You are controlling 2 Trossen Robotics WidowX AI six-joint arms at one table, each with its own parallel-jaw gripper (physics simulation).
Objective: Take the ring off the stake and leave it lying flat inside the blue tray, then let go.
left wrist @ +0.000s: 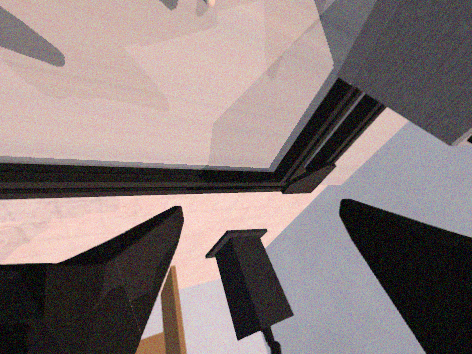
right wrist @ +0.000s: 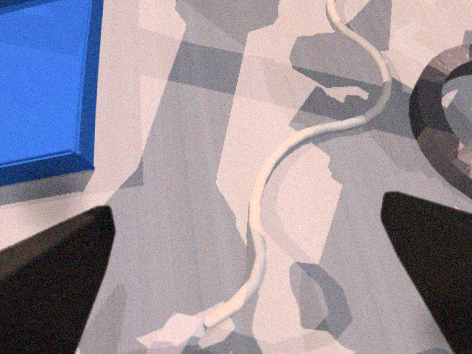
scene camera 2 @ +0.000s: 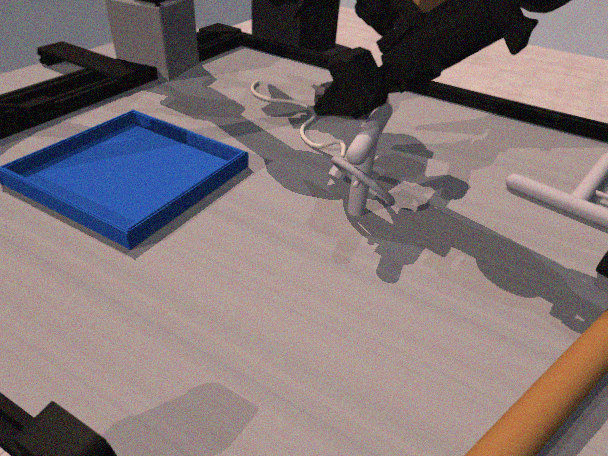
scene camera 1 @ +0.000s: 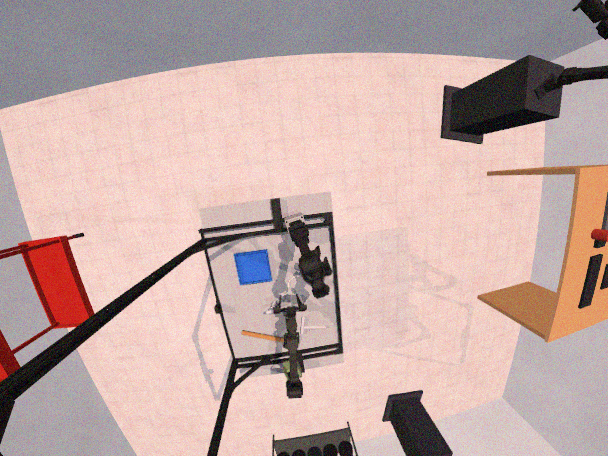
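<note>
A grey ring hangs tilted around the lower part of the pale grey stake, right of the blue tray. The tray's floor is bare. My right gripper is open with nothing between its fingers, above a cream cord. In scene camera 2 it is a dark shape behind the stake's top, and its fingertips cannot be made out. The ring and stake do not show clearly in the right wrist view. My left gripper is open and empty, pointing over the table's edge, away from the stake.
The cream cord winds from beside the stake. A dark ring-shaped thing lies right of it. A white T-shaped piece and an orange rod are on the table. Black rails edge it.
</note>
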